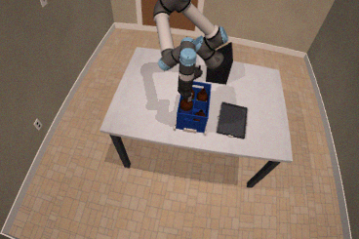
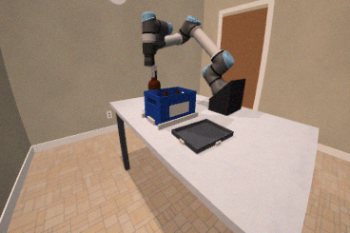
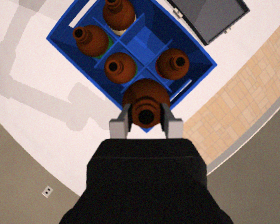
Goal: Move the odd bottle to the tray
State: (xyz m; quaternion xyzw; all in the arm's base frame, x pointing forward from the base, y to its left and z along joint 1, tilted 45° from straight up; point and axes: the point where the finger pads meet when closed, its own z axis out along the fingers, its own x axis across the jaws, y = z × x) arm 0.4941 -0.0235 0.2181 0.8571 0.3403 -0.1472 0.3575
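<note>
The bottle is 70 mm below my hand. From my hand the other things lie so: dark tray: 330 mm to the left, 270 mm below, 70 mm behind; blue crate: 200 mm below, 90 mm behind, 50 mm to the left.
</note>
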